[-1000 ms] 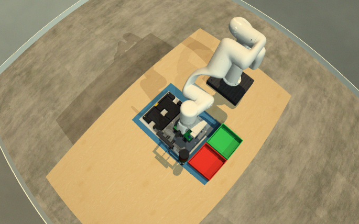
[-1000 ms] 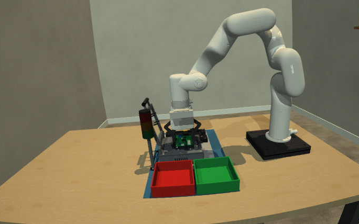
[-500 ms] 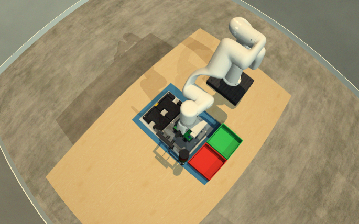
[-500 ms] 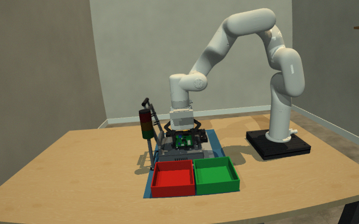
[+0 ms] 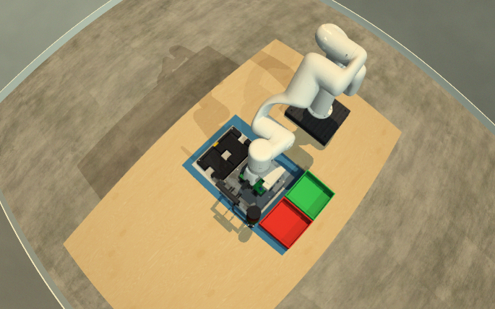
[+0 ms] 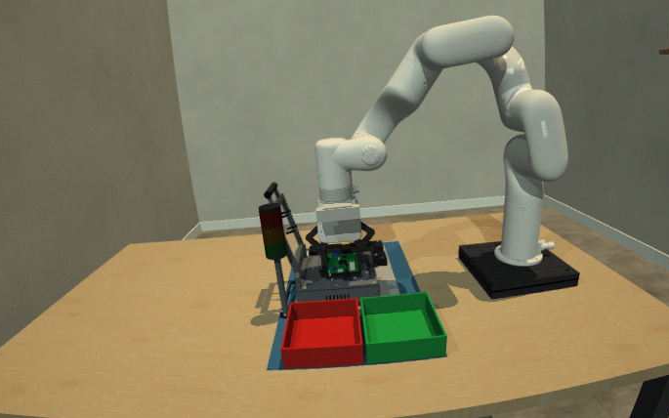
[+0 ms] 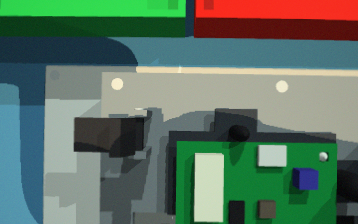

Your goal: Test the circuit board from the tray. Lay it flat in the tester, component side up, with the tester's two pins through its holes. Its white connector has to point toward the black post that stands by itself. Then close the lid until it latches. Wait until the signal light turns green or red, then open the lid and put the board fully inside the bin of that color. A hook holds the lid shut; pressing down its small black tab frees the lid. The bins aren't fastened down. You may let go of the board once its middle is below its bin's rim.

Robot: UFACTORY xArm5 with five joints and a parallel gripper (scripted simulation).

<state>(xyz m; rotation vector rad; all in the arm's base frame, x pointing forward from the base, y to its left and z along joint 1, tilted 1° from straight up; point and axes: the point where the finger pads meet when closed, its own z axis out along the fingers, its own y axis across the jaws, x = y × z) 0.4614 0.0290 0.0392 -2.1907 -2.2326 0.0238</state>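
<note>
Right now the green circuit board is right at my hand. Round my hand: green bin 200 mm to the left, 110 mm behind, 70 mm below; then tester lid 120 mm ahead, 100 mm above; then red bin 200 mm to the left, 70 mm below, 40 mm ahead.
</note>
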